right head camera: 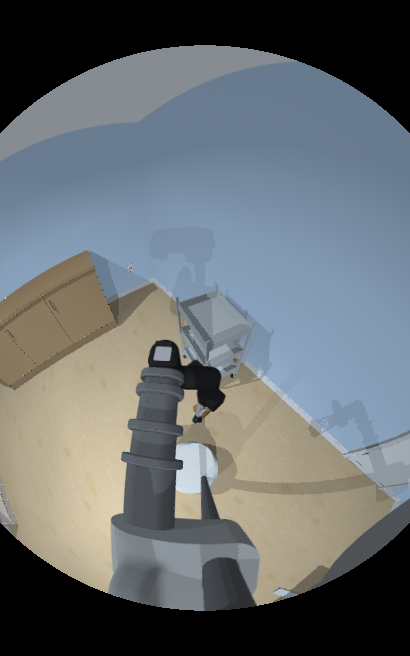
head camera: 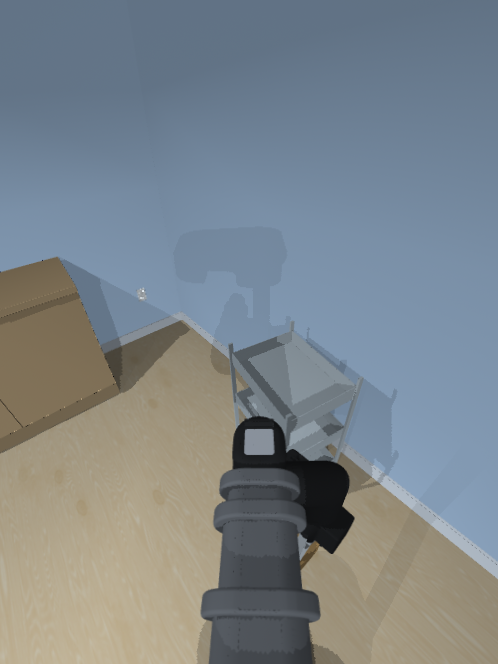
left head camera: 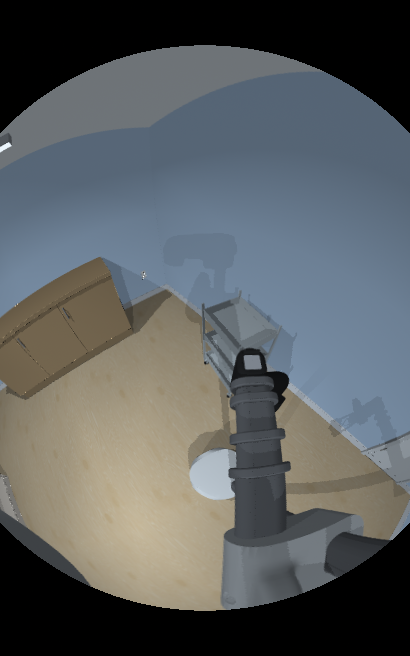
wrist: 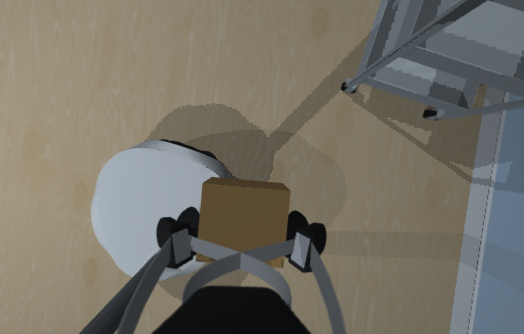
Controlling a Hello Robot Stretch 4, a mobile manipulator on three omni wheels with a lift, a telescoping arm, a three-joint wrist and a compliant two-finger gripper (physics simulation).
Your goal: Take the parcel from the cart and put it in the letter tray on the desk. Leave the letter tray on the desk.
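Where they show: gripper, fingertip midpoint: (right head camera: 204, 412) (head camera: 303, 556) (wrist: 243, 228); robot's base, origin of the base link: (right head camera: 190, 466) (left head camera: 217, 472) (wrist: 176, 201).
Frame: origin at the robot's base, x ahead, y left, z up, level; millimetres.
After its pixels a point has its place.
Note:
The parcel, a small brown box (wrist: 245, 212) {x 283, y -73, z 886 mm} (head camera: 309, 555) {x 256, y -92, z 886 mm}, is held upright between the two black fingertip pads in the wrist view. My gripper (wrist: 243, 228) {x 266, y -88, z 836 mm} (right head camera: 198, 416) {x 266, y -88, z 836 mm} is shut on it, above the floor and beside the robot's white base. The grey cart (head camera: 321, 404) {x 823, y -245, z 632 mm} (left head camera: 203, 322) {x 1059, y 119, z 564 mm} (right head camera: 232, 336) {x 779, y -255, z 675 mm} (wrist: 470, 65) {x 756, y -215, z 434 mm} stands against the blue wall, a short way from the gripper and apart from it. Its top tray holds no parcel. In the head camera view the arm hides part of the cart and most of the gripper. The desk and the letter tray cannot be made out.
A brown cabinet (head camera: 48, 353) {x 1250, y 1195, z 541 mm} (left head camera: 95, 320) {x 1213, y 1239, z 446 mm} (right head camera: 75, 315) {x 1174, y 1285, z 439 mm} stands at the left by the wall. The robot's round white base (left head camera: 212, 475) {x -10, y 44, z 187 mm} (right head camera: 192, 470) {x -20, y -25, z 187 mm} (wrist: 145, 210) {x -26, y 31, z 187 mm} lies below the arm (head camera: 259, 557) {x 162, y 0, z 1256 mm} (left head camera: 257, 480) {x 65, y 10, z 1262 mm} (right head camera: 152, 480) {x 51, y -10, z 1262 mm}. A white skirting board (wrist: 472, 225) {x 701, y -745, z 10 mm} runs along the wall.

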